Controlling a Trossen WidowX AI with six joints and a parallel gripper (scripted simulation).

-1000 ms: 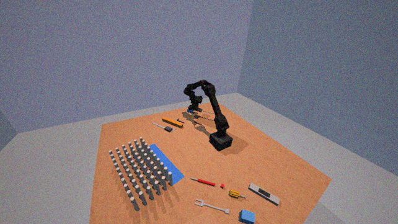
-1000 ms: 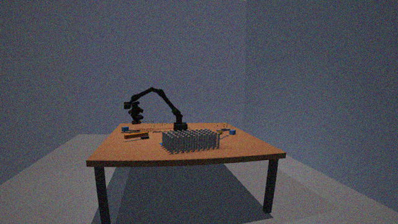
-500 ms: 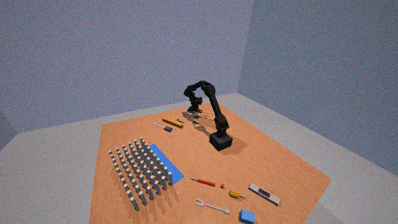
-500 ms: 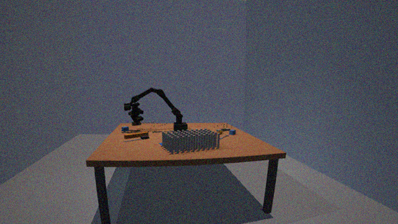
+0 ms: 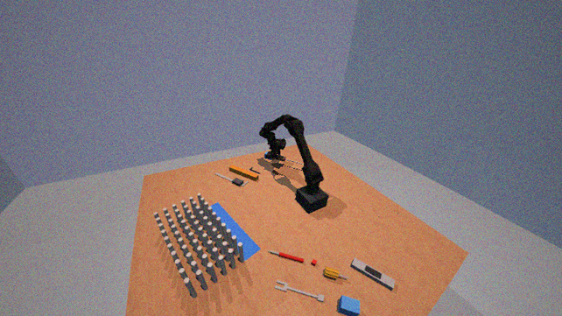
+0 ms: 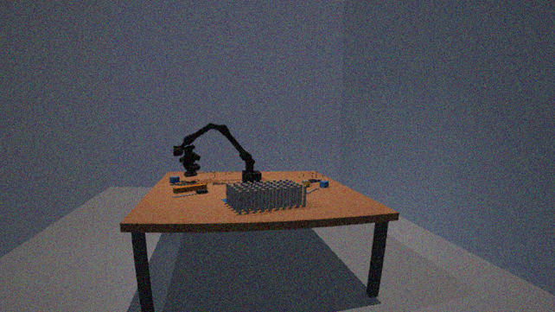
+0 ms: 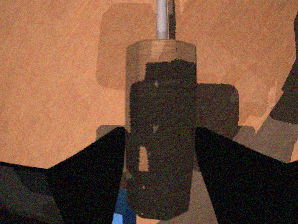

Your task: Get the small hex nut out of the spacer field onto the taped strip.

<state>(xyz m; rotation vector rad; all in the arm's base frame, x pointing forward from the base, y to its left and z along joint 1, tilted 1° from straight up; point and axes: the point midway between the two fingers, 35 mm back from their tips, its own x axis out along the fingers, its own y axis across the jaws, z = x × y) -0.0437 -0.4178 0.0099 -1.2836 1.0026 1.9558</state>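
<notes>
Right now the wooden-handled tool is 60 mm behind my gripper tip, 90 mm to the left of it and 10 mm below it. Round my gripper tip: blue taped strip: 510 mm ahead, 360 mm to the left, 60 mm below; then orange bar: 280 mm ahead, 40 mm below; then black L-key: 200 mm ahead, 20 mm to the right, 50 mm below.
</notes>
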